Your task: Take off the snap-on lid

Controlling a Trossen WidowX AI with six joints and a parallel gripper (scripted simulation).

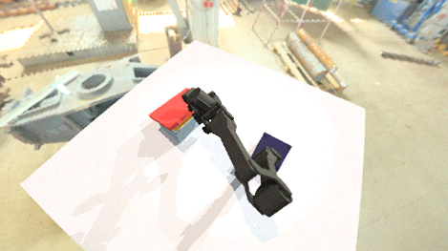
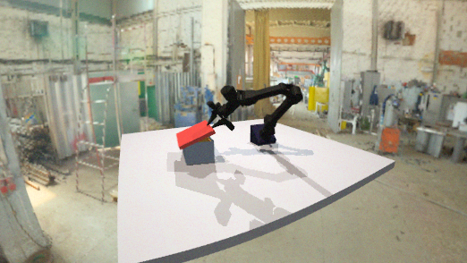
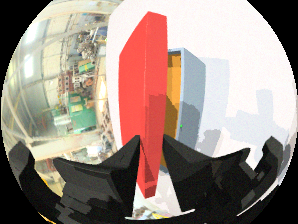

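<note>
Right now my gripper tip is 8 cm short of the lid, 1 cm to the left of it and 3 cm above it. The rest, counted from my gripper tip: storage box 6 cm ahead, 10 cm below.
</note>
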